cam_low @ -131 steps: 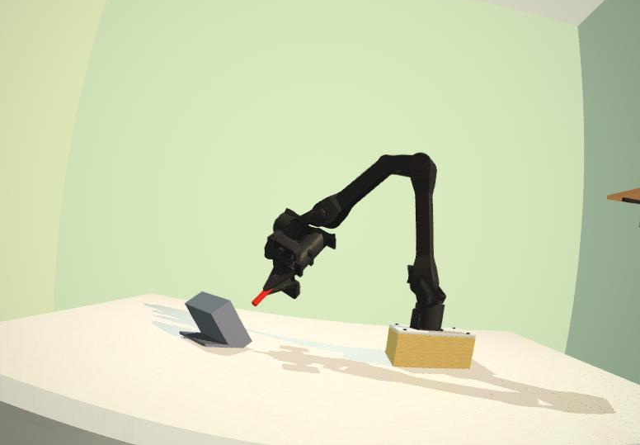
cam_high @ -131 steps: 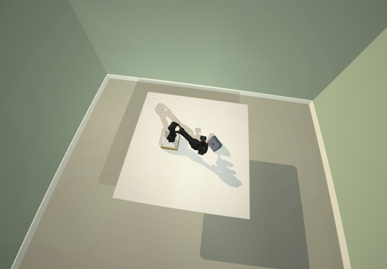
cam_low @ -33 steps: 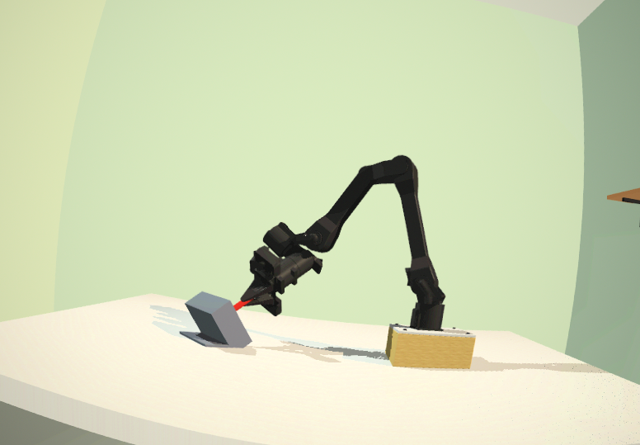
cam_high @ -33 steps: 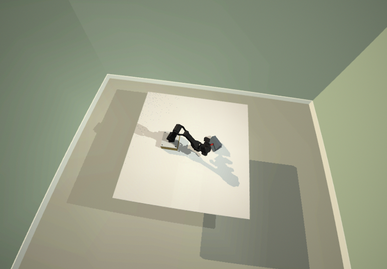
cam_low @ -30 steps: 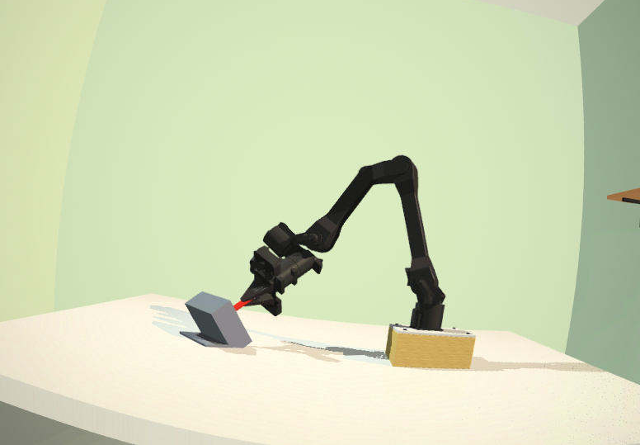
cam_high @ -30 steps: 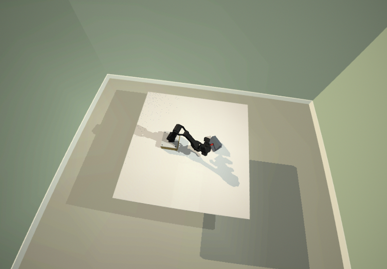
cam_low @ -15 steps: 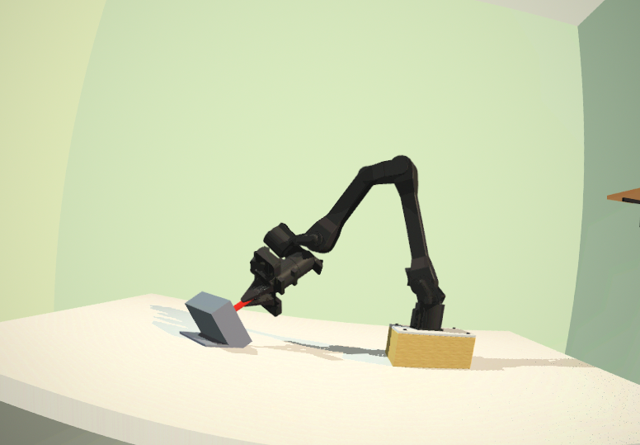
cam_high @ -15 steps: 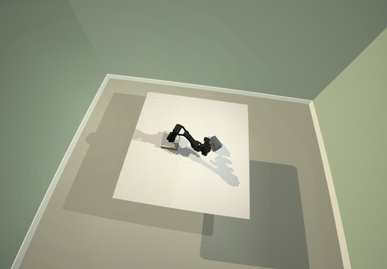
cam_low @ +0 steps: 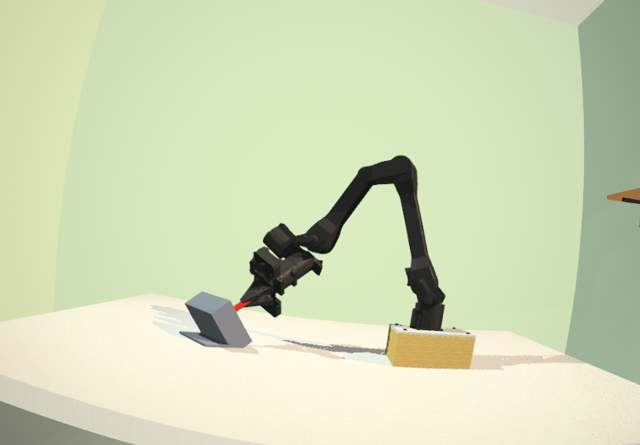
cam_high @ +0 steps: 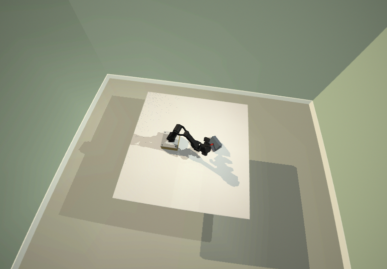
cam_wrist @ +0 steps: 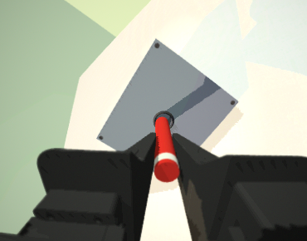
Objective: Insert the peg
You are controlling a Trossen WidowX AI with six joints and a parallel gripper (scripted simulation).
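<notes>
The grey sloped panel is 5 cm ahead of my gripper tip, 3 cm to the left of it and 5 cm below it. The rest, counted from my gripper tip: red peg: 1 cm behind, 1 cm to the right, 1 cm above.
</notes>
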